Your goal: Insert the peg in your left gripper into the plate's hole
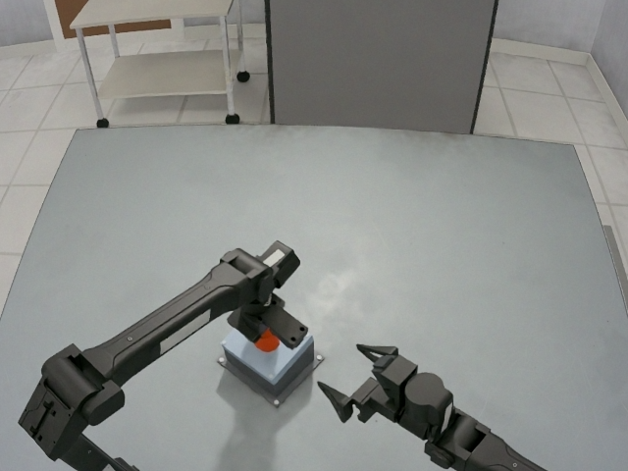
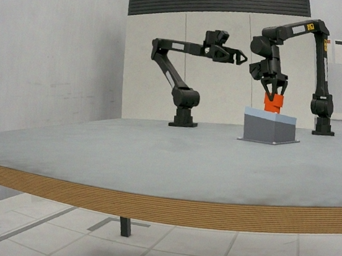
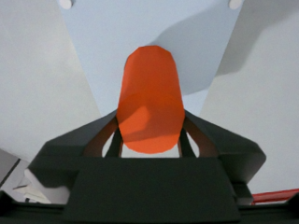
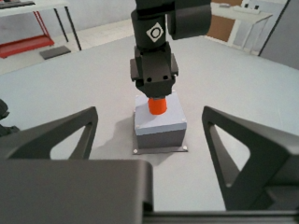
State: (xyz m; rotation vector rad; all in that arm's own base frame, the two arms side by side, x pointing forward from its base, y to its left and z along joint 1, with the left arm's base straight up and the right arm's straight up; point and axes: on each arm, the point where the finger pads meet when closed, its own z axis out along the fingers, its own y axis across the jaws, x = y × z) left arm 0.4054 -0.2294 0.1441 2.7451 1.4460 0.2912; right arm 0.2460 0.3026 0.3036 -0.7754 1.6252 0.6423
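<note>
Now: the light blue plate 6 cm below my left hand and 1 cm to the right of it. The rest, counted from my left hand: orange peg (2 cm below, 1 cm to the right).
</note>
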